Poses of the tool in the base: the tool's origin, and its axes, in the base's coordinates. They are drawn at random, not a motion.
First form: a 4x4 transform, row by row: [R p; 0 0 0 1], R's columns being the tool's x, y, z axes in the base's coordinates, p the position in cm. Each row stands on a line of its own.
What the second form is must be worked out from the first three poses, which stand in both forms.
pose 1, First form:
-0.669 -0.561 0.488 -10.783
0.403 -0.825 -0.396 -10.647
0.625 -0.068 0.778 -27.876
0 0 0 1
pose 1, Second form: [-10.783 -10.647 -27.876], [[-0.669 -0.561 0.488], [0.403 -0.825 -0.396], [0.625 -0.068 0.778]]
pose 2, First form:
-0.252 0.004 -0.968 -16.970
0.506 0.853 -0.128 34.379
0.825 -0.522 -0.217 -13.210
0 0 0 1
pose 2, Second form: [-16.970 34.379 -13.210], [[-0.252 0.004 -0.968], [0.506 0.853 -0.128], [0.825 -0.522 -0.217]]
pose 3, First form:
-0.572 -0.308 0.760 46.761
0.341 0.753 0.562 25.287
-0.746 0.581 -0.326 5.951
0 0 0 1
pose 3, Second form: [46.761 25.287 5.951], [[-0.572 -0.308 0.760], [0.341 0.753 0.562], [-0.746 0.581 -0.326]]
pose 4, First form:
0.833 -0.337 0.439 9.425
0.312 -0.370 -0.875 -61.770
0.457 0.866 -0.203 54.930
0 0 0 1
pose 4, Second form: [9.425 -61.770 54.930], [[0.833 -0.337 0.439], [0.312 -0.370 -0.875], [0.457 0.866 -0.203]]
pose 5, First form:
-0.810 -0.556 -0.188 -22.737
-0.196 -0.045 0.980 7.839
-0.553 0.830 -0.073 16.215
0 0 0 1
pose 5, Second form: [-22.737 7.839 16.215], [[-0.810 -0.556 -0.188], [-0.196 -0.045 0.980], [-0.553 0.830 -0.073]]
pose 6, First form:
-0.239 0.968 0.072 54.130
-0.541 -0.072 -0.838 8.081
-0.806 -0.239 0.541 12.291
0 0 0 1
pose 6, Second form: [54.130 8.081 12.291], [[-0.239 0.968 0.072], [-0.541 -0.072 -0.838], [-0.806 -0.239 0.541]]
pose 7, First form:
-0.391 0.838 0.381 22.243
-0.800 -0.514 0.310 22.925
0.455 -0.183 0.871 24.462
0 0 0 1
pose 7, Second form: [22.243 22.925 24.462], [[-0.391 0.838 0.381], [-0.800 -0.514 0.310], [0.455 -0.183 0.871]]
